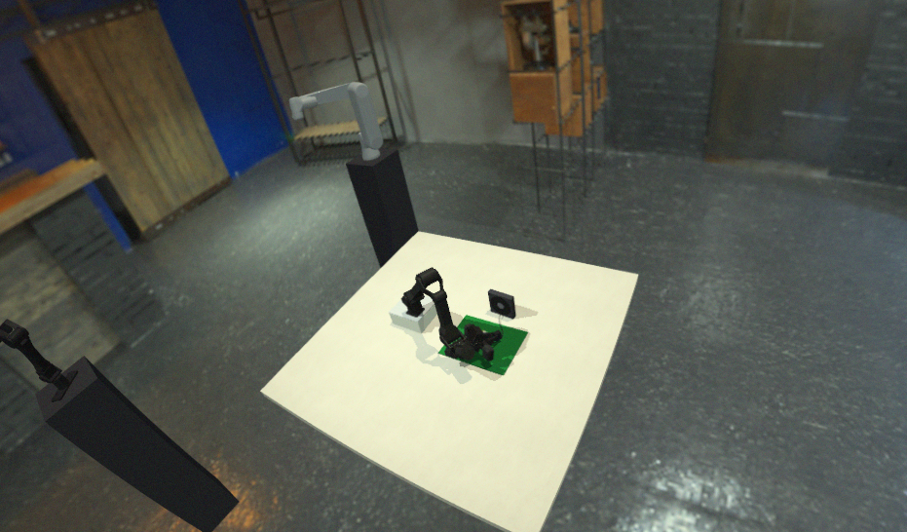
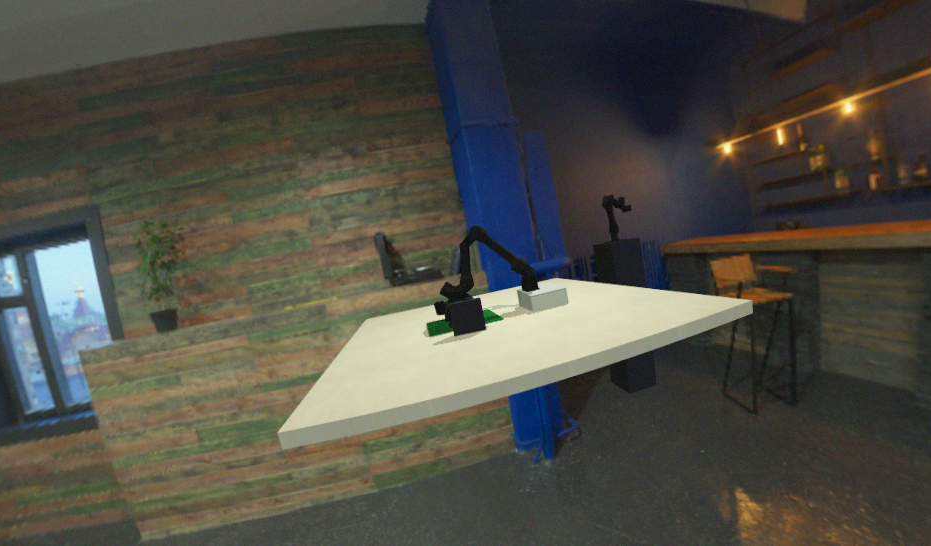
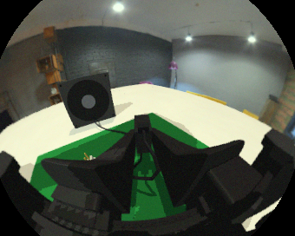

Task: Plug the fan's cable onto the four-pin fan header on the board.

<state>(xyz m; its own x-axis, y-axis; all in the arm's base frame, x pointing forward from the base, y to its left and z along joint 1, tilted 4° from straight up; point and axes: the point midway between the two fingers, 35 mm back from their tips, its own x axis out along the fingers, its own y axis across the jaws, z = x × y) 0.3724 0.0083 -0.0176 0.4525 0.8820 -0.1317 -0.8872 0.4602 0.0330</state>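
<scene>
Now: the green board 5 cm behind my gripper tip, 2 cm to the right of it and 6 cm below it. From my gripper tip the other things lie so: black plug (1 cm below); then black fan box (6 cm behind, 16 cm to the left, 1 cm above); then pale header (8 cm behind, 2 cm to the left, 5 cm below).
</scene>
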